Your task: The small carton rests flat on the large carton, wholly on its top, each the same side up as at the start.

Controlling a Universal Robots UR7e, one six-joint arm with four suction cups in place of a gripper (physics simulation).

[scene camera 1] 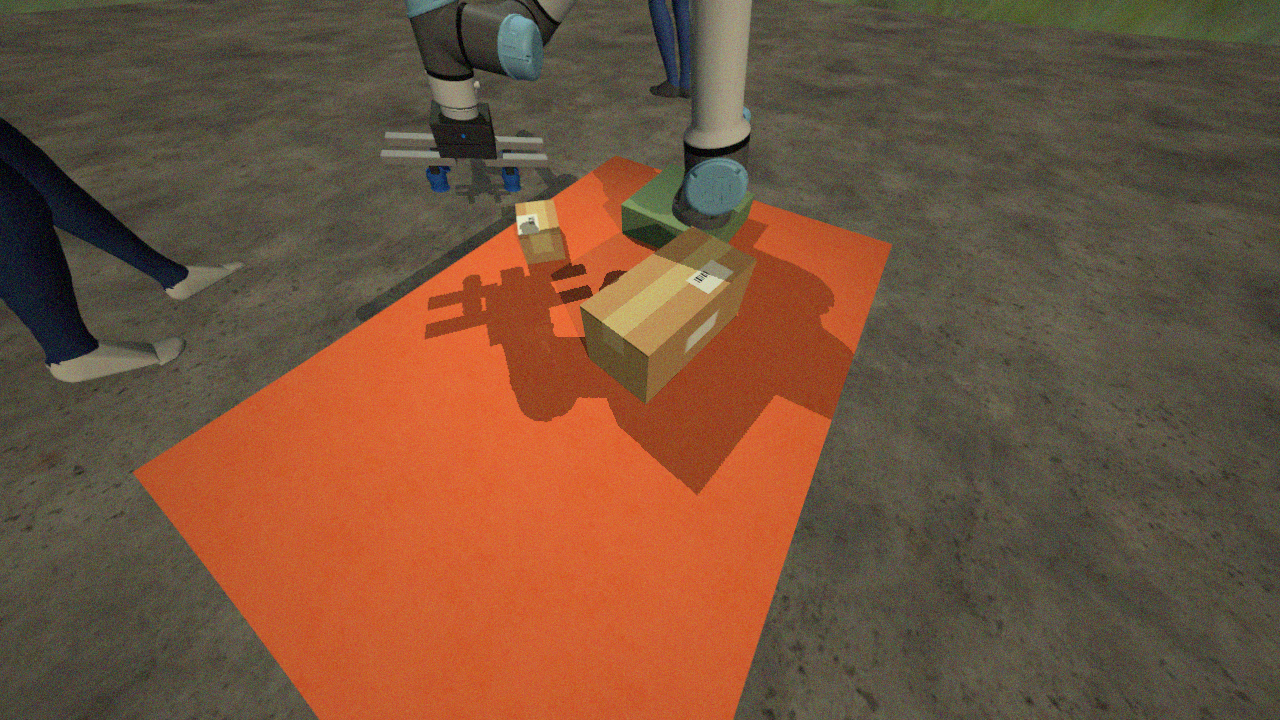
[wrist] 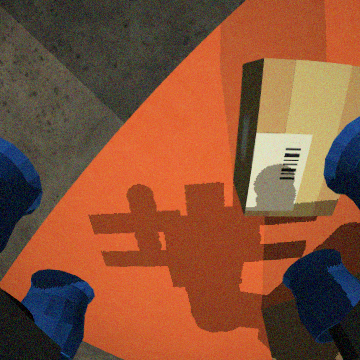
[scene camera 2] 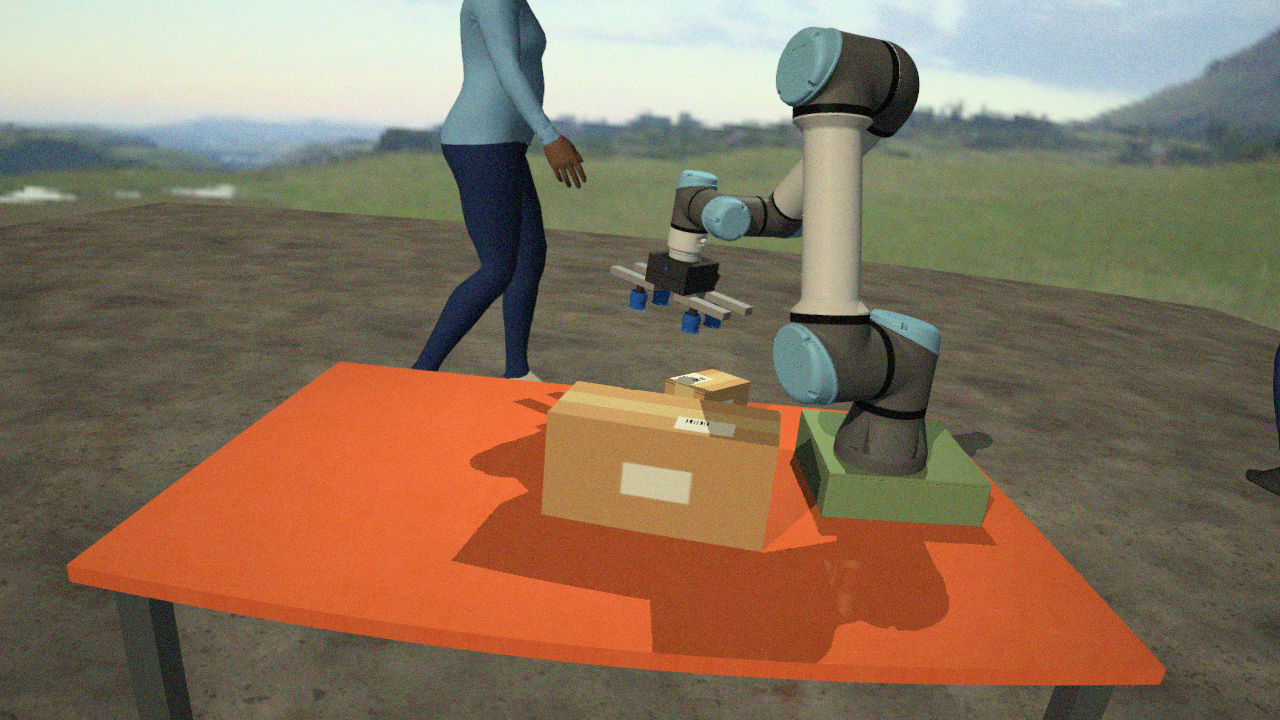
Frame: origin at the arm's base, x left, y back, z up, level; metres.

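Seen in the pictures: hand, tool point: [scene camera 1: 477, 178] [wrist: 187, 239] [scene camera 2: 674, 315]; arm's base, link origin: [scene camera 2: 879, 455].
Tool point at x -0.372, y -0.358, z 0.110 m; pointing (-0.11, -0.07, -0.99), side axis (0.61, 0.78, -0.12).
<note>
Offsets run from my tool point to a thing's top centre. Level surfaces: height alone.
The small carton {dx +0.061, dy +0.082, dz -0.107 m} [scene camera 1: 540, 234] [scene camera 2: 707, 385] [wrist: 312, 110] stands on the orange table near its far edge, with a white barcode label on its top. The large carton {dx +0.500, dy +0.015, dz -0.032 m} [scene camera 1: 666, 304] [scene camera 2: 657, 470] stands apart from it on the table, label up; in scene camera 2 it partly hides the small carton. Nothing rests on the large carton. My suction gripper [scene camera 1: 474, 179] [scene camera 2: 675, 310] hangs in the air, cups down, above and to the side of the small carton, touching neither carton. It is open and holds nothing. In the wrist view the blue cups show at the sides.
The orange table {dz -0.186 m} [scene camera 1: 447, 537] [scene camera 2: 358, 573] bears a green base block [scene camera 1: 648, 210] [scene camera 2: 904, 498] under the arm, beside the large carton. A person in dark blue leggings [scene camera 1: 35, 241] [scene camera 2: 496, 205] stands beyond the table's far edge. More legs [scene camera 1: 671, 44] show behind the arm.
</note>
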